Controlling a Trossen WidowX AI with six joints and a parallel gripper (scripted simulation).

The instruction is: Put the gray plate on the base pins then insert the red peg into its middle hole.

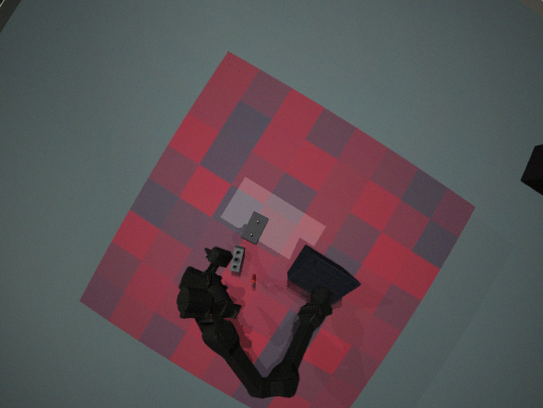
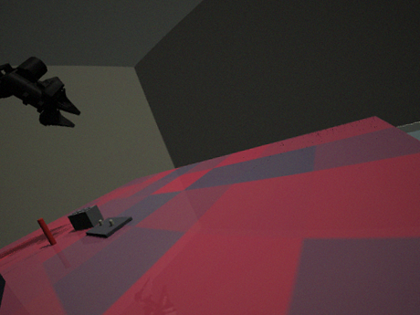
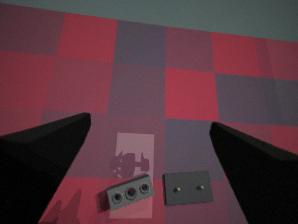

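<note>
The gray plate is 100 mm behind my gripper tip, 10 mm to the left of it and 280 mm below it. Round my gripper tip: red peg (190 mm behind, 50 mm to the left, 270 mm below); dark base (100 mm behind, 130 mm to the right, 300 mm below).
</note>
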